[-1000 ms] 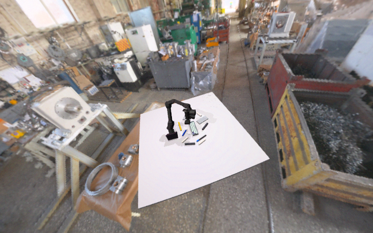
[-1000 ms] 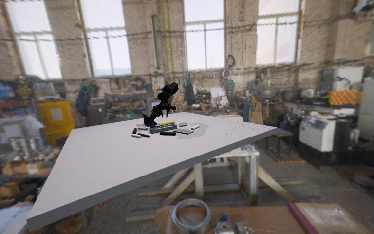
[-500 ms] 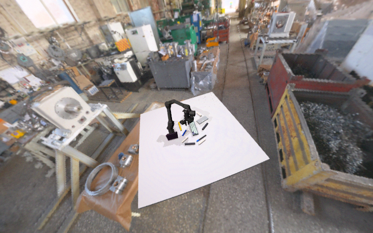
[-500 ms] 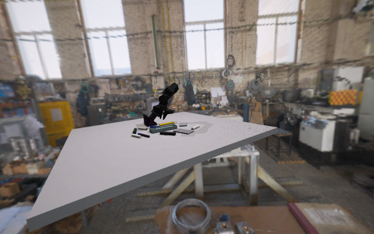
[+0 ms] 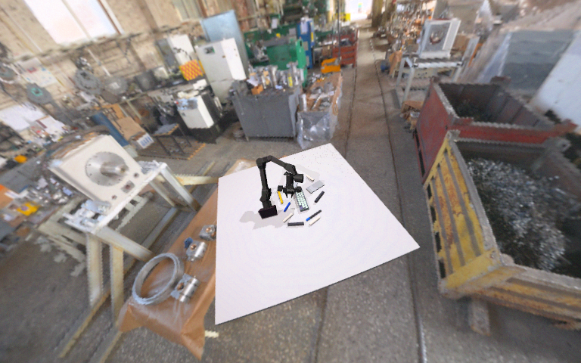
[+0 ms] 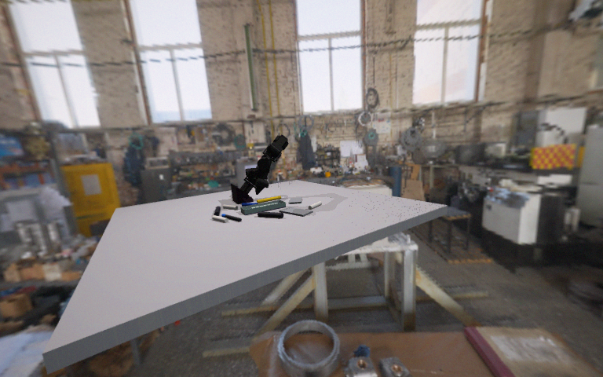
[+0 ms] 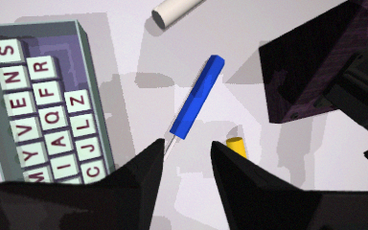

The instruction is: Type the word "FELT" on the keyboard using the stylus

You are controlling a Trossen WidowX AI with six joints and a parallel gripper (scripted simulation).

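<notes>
My gripper tip is now 10 mm past the blue stylus, 10 mm to the left of it and 60 mm above it. From my gripper tip the other things lie so: stylus tip (10 mm ahead, 20 mm to the left, 60 mm below); then blue-tipped black pen (120 mm ahead, 180 mm to the right, 60 mm below); then yellow pencil (70 mm behind, 100 mm to the left, 60 mm below).
</notes>
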